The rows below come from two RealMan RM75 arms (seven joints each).
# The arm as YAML. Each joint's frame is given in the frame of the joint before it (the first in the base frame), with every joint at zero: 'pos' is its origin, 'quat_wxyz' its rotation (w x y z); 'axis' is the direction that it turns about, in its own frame. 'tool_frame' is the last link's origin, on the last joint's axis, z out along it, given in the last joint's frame.
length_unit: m
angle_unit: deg
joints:
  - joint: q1
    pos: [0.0, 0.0, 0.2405]
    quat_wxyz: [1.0, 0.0, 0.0, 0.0]
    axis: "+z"
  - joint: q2
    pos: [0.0, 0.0, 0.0]
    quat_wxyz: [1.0, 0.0, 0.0, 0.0]
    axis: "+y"
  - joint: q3
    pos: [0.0, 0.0, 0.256]
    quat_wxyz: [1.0, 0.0, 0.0, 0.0]
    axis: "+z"
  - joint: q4
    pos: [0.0, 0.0, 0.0]
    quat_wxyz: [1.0, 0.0, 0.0, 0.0]
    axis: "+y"
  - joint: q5
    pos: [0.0, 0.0, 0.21]
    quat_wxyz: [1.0, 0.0, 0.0, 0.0]
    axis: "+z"
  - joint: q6
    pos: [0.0, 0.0, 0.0]
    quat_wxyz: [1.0, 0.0, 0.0, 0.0]
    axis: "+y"
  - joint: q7
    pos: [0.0, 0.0, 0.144]
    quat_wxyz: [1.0, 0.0, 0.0, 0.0]
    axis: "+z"
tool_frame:
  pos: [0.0, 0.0, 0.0]
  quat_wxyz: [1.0, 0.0, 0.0, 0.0]
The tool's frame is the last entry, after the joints.
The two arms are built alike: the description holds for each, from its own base.
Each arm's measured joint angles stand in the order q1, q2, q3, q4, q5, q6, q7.
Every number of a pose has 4 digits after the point. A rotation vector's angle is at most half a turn.
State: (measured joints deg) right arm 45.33 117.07 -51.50 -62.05 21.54 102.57 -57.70; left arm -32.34 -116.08 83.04 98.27 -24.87 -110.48 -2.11
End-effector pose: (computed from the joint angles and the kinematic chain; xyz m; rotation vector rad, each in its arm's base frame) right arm 0.2147 0.3704 0.0509 -2.7561 0.9283 -0.5704; left arm -0.1588 0.3150 0.0533 -2.1331 -1.3911 0.5980
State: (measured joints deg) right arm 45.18 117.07 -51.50 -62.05 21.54 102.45 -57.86; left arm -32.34 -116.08 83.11 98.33 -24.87 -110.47 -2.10
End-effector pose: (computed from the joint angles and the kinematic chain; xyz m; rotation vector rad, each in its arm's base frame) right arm 0.2157 0.3701 0.0509 -2.7555 0.9271 -0.5703; left arm -0.1586 0.3149 0.0532 -2.1342 -1.3890 0.5982
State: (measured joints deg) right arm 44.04 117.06 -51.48 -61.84 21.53 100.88 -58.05; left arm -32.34 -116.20 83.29 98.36 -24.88 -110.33 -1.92
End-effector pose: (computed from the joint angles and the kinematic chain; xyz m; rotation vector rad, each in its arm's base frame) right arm 0.2239 0.3693 0.0508 -2.7327 0.9394 -0.5618; left arm -0.1578 0.3148 0.0521 -2.1409 -1.3826 0.5981
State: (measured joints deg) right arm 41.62 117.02 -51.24 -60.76 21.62 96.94 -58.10; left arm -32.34 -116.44 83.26 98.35 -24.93 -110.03 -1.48
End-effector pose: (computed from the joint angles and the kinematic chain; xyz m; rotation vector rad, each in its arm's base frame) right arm 0.2430 0.3676 0.0497 -2.6761 0.9797 -0.5374; left arm -0.1568 0.3150 0.0507 -2.1517 -1.3749 0.5926
